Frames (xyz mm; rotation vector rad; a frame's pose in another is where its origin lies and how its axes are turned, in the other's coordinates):
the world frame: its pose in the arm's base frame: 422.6 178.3 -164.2 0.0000 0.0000 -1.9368
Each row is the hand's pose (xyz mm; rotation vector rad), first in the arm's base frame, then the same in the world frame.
Working: the arm's base frame: its pose in the world frame: 317.7 -330.8 164.2 0.0000 0.0000 1.9368

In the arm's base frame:
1: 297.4 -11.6 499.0 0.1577 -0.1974 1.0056
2: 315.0 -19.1 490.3 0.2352 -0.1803 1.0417
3: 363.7 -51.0 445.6 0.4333 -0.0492 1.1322
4: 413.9 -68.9 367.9 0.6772 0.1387 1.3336
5: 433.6 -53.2 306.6 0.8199 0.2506 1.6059
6: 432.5 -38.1 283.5 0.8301 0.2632 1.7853
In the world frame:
1: 222.1 -48.9 663.2 0.3568 0.0256 2.9272
2: 222.8 -29.8 654.5 0.4019 0.1307 2.9573
3: 235.2 27.1 609.8 0.4151 0.4777 3.0217
4: 233.9 80.3 532.1 -0.3650 -0.8624 -2.8199
5: 212.2 93.1 470.8 -0.3086 -0.9776 -2.4816
6: 198.5 86.7 447.7 -0.2822 -0.9276 -2.3141

